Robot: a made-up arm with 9 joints. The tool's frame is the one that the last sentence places.
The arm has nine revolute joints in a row. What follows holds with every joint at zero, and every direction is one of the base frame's. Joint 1 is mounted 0.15 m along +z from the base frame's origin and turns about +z. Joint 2 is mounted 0.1 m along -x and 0.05 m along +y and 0.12 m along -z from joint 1 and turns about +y. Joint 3 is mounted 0.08 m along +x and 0.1 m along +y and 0.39 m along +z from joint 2 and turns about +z. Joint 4 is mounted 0.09 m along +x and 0.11 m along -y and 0.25 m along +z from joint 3 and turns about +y. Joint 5 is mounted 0.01 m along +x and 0.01 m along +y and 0.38 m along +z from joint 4 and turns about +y. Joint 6 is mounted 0.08 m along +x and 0.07 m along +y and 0.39 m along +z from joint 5 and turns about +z. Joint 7 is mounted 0.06 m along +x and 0.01 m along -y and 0.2 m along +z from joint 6 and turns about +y. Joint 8 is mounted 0.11 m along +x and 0.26 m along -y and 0.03 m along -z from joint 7 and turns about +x. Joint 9 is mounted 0.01 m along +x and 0.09 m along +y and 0.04 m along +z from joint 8 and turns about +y. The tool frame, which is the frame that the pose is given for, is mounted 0.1 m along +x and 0.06 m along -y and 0.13 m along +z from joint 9; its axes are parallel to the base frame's.
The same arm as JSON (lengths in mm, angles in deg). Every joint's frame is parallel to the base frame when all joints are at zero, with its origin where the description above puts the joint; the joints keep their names.
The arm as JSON. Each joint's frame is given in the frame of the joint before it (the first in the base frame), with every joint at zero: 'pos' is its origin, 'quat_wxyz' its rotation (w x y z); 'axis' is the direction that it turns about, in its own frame. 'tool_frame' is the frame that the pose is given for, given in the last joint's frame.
{"length_unit": "mm", "angle_unit": "deg", "joints": [
  {"joint": "joint 1", "pos": [0.0, 0.0, 150.0], "quat_wxyz": [1.0, 0.0, 0.0, 0.0], "axis": [0.0, 0.0, 1.0]},
  {"joint": "joint 2", "pos": [-100.0, 50.0, -120.0], "quat_wxyz": [1.0, 0.0, 0.0, 0.0], "axis": [0.0, 1.0, 0.0]},
  {"joint": "joint 3", "pos": [80.0, 100.0, 390.0], "quat_wxyz": [1.0, 0.0, 0.0, 0.0], "axis": [0.0, 0.0, 1.0]},
  {"joint": "joint 4", "pos": [90.0, -110.0, 250.0], "quat_wxyz": [1.0, 0.0, 0.0, 0.0], "axis": [0.0, 1.0, 0.0]},
  {"joint": "joint 5", "pos": [10.0, 10.0, 380.0], "quat_wxyz": [1.0, 0.0, 0.0, 0.0], "axis": [0.0, 1.0, 0.0]},
  {"joint": "joint 6", "pos": [80.0, 70.0, 390.0], "quat_wxyz": [1.0, 0.0, 0.0, 0.0], "axis": [0.0, 0.0, 1.0]},
  {"joint": "joint 7", "pos": [60.0, -10.0, 200.0], "quat_wxyz": [1.0, 0.0, 0.0, 0.0], "axis": [0.0, 1.0, 0.0]},
  {"joint": "joint 8", "pos": [110.0, -260.0, -30.0], "quat_wxyz": [1.0, 0.0, 0.0, 0.0], "axis": [1.0, 0.0, 0.0]},
  {"joint": "joint 9", "pos": [10.0, 90.0, 40.0], "quat_wxyz": [1.0, 0.0, 0.0, 0.0], "axis": [0.0, 1.0, 0.0]}
], "tool_frame": {"pos": [100.0, -60.0, 130.0], "quat_wxyz": [1.0, 0.0, 0.0, 0.0]}}

